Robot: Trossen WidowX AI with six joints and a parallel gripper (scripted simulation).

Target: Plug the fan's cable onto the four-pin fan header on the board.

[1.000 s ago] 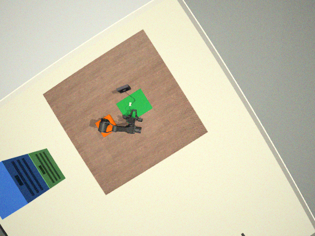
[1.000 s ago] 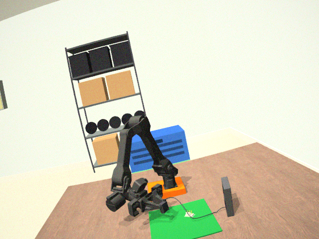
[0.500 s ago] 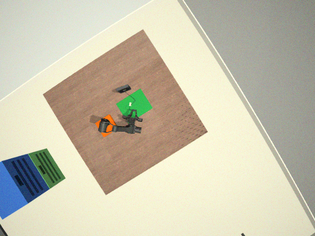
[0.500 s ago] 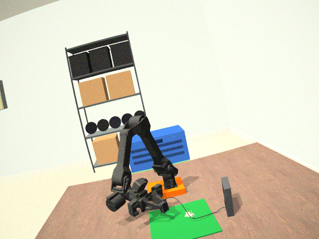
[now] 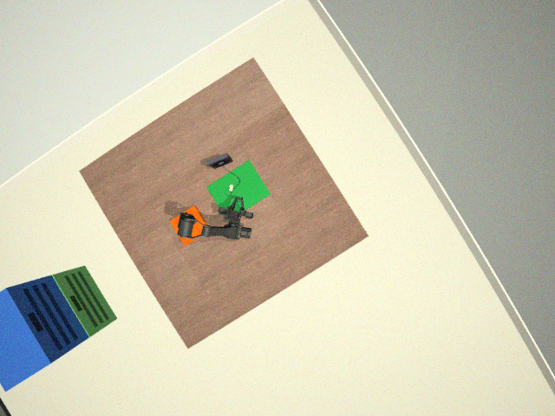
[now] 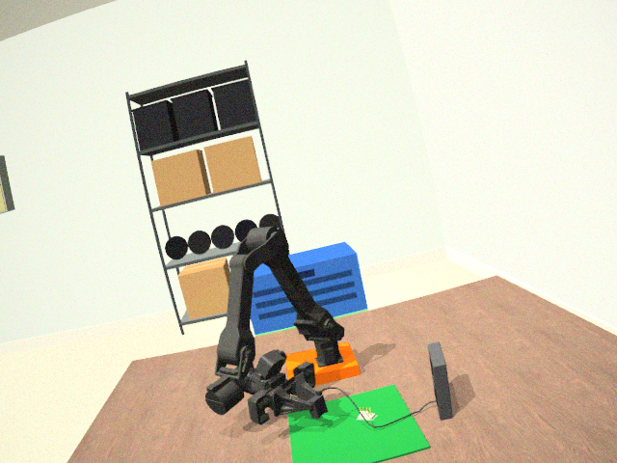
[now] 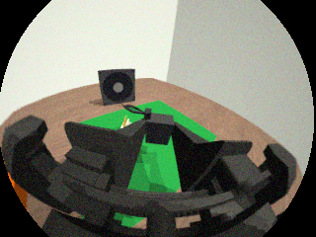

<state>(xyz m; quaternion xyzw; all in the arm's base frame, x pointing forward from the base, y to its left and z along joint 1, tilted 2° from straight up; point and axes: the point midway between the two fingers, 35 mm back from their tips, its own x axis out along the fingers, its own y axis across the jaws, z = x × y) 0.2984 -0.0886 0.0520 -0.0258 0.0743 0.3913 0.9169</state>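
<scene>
Now: the green board 9 cm below my gripper tip, 5 cm to the left of it and 1 cm ahead of it. The rest, counted from my gripper tip: fan plug 1 cm below; fan header 9 cm to the left, 7 cm below, 1 cm behind; dark fan 23 cm to the left, 2 cm ahead, 1 cm below.
</scene>
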